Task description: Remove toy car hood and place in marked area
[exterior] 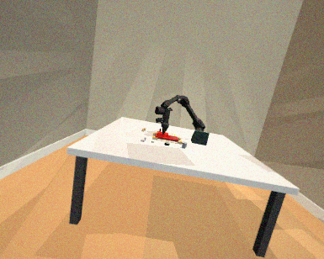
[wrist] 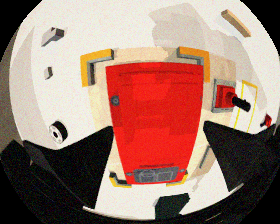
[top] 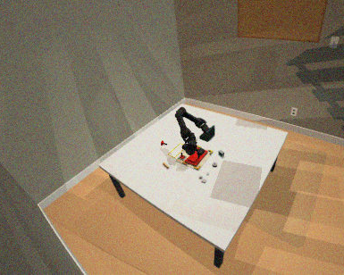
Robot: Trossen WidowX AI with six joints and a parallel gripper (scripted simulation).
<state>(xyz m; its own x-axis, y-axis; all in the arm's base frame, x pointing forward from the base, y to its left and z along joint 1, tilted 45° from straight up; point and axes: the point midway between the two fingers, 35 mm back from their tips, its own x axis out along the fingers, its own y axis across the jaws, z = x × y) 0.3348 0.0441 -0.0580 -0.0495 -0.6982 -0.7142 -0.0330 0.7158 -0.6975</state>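
Right now the red hood is 10 mm below my gripper tip. Round my gripper tip: tan block: 180 mm ahead, 170 mm to the right, 40 mm below.
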